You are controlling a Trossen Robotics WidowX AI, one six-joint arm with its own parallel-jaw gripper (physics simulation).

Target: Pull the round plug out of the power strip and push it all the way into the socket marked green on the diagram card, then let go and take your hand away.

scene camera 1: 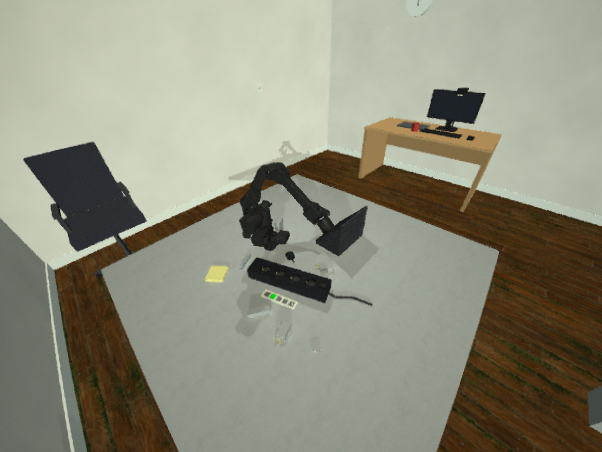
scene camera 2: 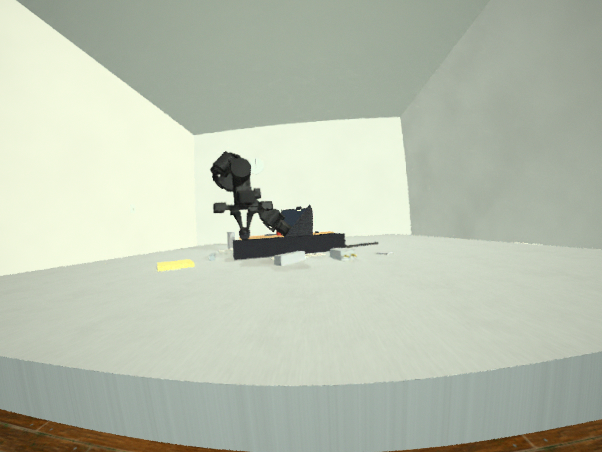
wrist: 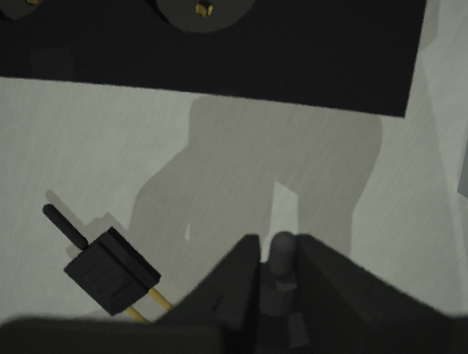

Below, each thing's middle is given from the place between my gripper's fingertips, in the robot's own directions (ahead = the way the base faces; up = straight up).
Right now my hand is 7 cm past the black flat plug (wrist: pixel 110 270), 6 cm to the right of it and 6 cm above it. Round my hand: black power strip (scene camera 2: pixel 263 247) (3 cm ahead, 21 cm to the left, 4 cm below).
